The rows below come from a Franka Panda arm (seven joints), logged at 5 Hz.
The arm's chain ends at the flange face. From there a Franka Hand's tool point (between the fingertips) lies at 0.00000 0.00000 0.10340 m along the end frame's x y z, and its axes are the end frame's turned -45 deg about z.
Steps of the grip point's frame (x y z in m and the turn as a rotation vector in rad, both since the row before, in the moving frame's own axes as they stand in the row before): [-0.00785 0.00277 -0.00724 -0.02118 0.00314 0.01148]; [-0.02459 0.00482 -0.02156 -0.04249 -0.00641 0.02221]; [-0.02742 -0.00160 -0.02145 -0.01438 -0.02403 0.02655]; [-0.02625 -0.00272 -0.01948 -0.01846 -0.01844 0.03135]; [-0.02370 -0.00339 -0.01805 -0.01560 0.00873 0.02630]
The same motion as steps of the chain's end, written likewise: [-0.00536 0.00618 -0.00722 -0.01276 0.01720 0.01148]; [-0.01658 0.01719 -0.02146 -0.03458 0.02551 0.02221]; [-0.01978 0.01546 -0.02141 -0.02716 -0.00682 0.02655]; [-0.02044 0.01394 -0.01944 -0.02609 0.00001 0.03135]; [-0.02093 0.01384 -0.01803 -0.00486 0.01720 0.02630]
